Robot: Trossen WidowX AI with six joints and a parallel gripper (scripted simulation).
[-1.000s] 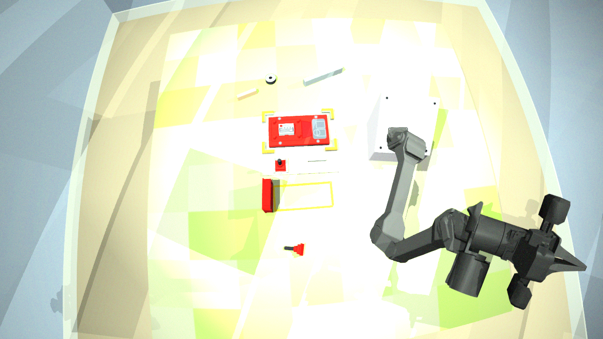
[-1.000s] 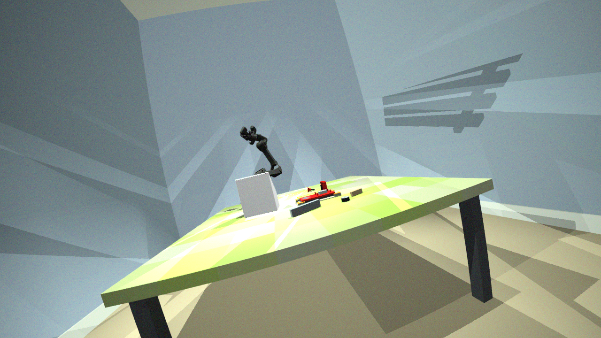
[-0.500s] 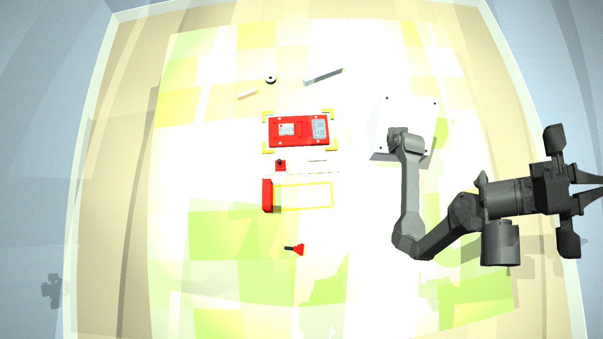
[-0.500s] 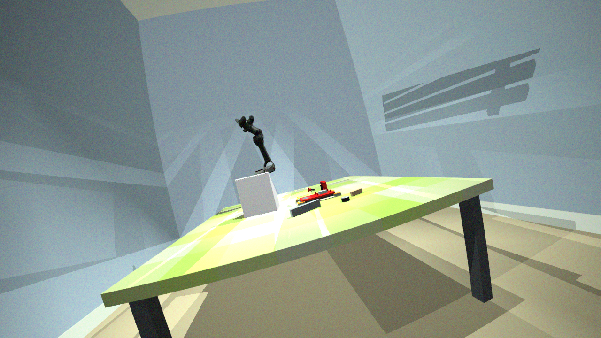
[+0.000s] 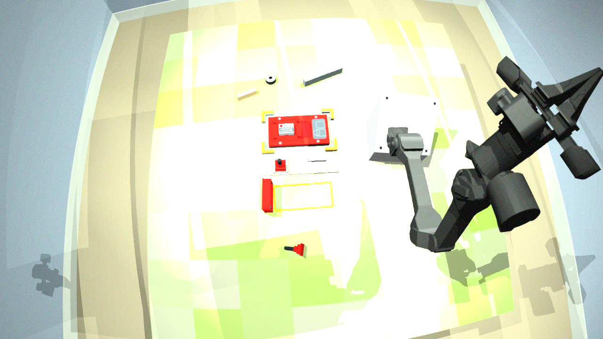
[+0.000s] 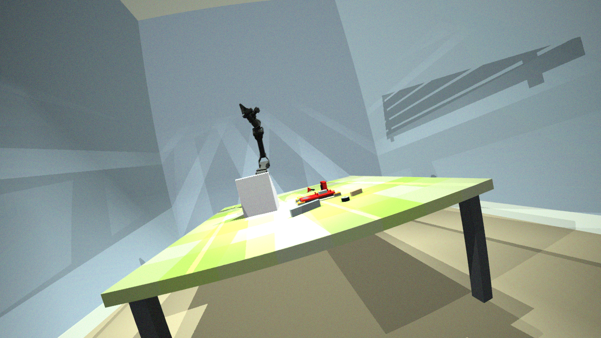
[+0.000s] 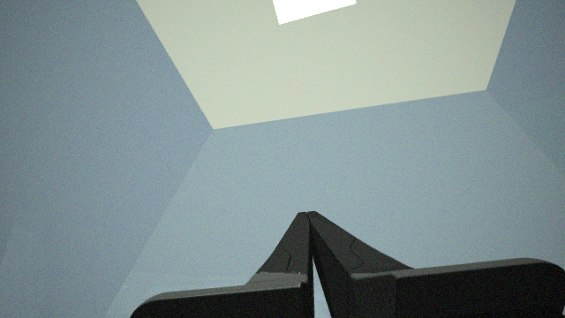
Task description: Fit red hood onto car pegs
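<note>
Right now my gripper tip is 720 mm above the red hood, 460 mm short of it and 30 mm to the left of it. The rest, counted from my gripper tip: grey bar: 740 mm below, 480 mm to the right, 250 mm ahead; grey engine block: 730 mm below, 390 mm ahead, 240 mm to the right; wooden block: 750 mm below, 540 mm ahead, 410 mm to the right.
</note>
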